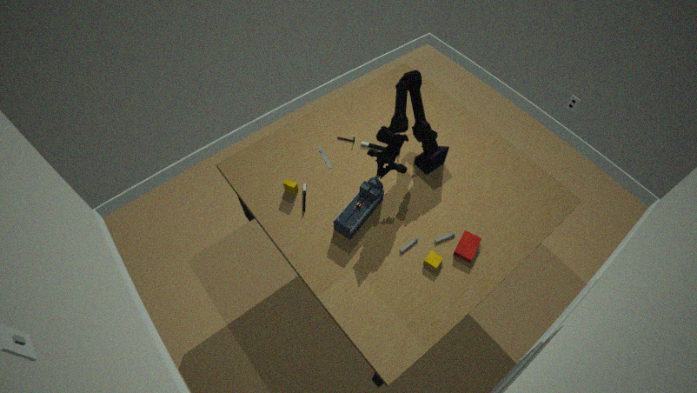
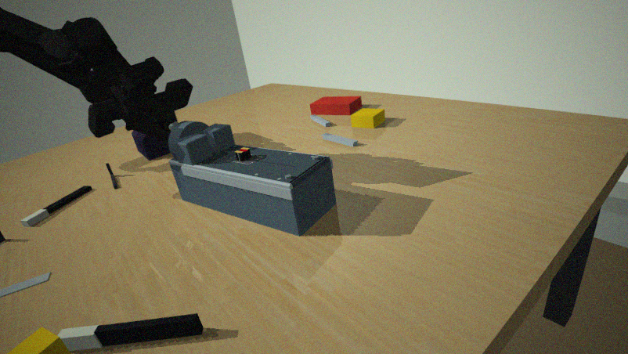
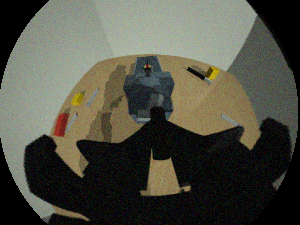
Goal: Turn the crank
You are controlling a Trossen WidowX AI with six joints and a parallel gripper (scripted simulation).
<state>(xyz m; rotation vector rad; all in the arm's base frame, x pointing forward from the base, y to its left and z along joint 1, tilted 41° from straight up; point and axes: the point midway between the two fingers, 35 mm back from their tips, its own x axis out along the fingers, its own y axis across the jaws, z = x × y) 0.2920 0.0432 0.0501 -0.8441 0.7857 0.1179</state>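
The dark crank handle is 20 mm behind my gripper tip, 10 mm to the right of it and 20 mm above it. Round my gripper tip: red pointer: 150 mm ahead, 70 mm to the left, 10 mm below; red block: 170 mm behind, 460 mm to the left, 80 mm below; grey bar: 120 mm ahead, 300 mm to the right, 90 mm below.
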